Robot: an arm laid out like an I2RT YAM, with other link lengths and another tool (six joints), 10 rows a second.
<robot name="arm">
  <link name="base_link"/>
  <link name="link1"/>
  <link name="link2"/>
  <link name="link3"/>
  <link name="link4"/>
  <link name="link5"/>
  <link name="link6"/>
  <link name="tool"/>
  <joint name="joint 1" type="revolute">
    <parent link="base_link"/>
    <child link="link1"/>
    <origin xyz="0 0 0.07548" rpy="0 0 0"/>
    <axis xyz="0 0 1"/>
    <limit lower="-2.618" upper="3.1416"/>
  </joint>
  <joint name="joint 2" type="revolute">
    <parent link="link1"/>
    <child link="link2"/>
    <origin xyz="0.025 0.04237 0.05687" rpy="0 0 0"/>
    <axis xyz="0 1 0"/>
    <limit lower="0" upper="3.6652"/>
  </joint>
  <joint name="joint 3" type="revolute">
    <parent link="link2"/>
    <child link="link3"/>
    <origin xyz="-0.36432 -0.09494 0" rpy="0 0 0"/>
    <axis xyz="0 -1 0"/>
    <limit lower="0" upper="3.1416"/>
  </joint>
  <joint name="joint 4" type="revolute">
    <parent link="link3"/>
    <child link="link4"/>
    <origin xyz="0.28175 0.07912 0.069" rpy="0 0 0"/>
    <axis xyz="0 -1 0"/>
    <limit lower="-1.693" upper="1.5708"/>
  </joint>
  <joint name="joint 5" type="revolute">
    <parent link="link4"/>
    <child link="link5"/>
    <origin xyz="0.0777 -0.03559 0.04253" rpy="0 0 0"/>
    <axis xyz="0 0 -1"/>
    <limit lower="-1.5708" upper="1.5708"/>
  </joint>
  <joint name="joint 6" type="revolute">
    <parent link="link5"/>
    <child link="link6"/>
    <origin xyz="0.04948 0 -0.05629" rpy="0 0 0"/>
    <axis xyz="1 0 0"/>
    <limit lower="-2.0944" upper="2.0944"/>
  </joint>
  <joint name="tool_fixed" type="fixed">
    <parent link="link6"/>
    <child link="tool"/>
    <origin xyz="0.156 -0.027 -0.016" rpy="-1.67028 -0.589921 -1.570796"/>
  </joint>
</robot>
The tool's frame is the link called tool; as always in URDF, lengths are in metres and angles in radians.
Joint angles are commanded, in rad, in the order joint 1, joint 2, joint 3, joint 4, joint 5, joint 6. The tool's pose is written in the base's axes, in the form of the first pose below.
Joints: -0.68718 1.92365 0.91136 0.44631 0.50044 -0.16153
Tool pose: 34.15, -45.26, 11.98, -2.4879, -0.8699, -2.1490
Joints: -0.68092 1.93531 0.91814 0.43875 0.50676 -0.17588
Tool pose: 34.40, -45.18, 11.57, -2.5206, -0.8814, -2.1161
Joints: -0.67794 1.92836 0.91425 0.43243 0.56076 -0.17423
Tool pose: 33.36, -45.25, 12.04, -2.5297, -0.9093, -2.1520
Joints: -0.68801 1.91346 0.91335 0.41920 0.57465 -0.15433
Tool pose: 32.47, -45.48, 12.58, -2.5103, -0.9039, -2.1981
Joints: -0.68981 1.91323 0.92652 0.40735 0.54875 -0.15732
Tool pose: 33.09, -45.59, 12.71, -2.5090, -0.8918, -2.1779
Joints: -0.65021 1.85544 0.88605 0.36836 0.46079 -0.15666
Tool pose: 34.88, -42.43, 12.71, -2.5319, -0.8401, -2.0481
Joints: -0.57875 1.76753 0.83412 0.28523 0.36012 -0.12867
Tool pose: 36.82, -37.01, 12.65, -2.5578, -0.7545, -1.8914
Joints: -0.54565 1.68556 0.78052 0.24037 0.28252 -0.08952
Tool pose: 36.90, -33.34, 12.91, -2.5358, -0.6794, -1.8339
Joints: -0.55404 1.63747 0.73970 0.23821 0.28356 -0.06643
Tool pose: 35.30, -32.82, 13.28, -2.5158, -0.6663, -1.8692
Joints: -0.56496 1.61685 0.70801 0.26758 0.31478 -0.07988
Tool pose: 33.93, -33.28, 13.62, -2.5070, -0.6980, -1.9028
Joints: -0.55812 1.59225 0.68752 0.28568 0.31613 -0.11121
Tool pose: 33.78, -32.89, 14.27, -2.4987, -0.7251, -1.8849
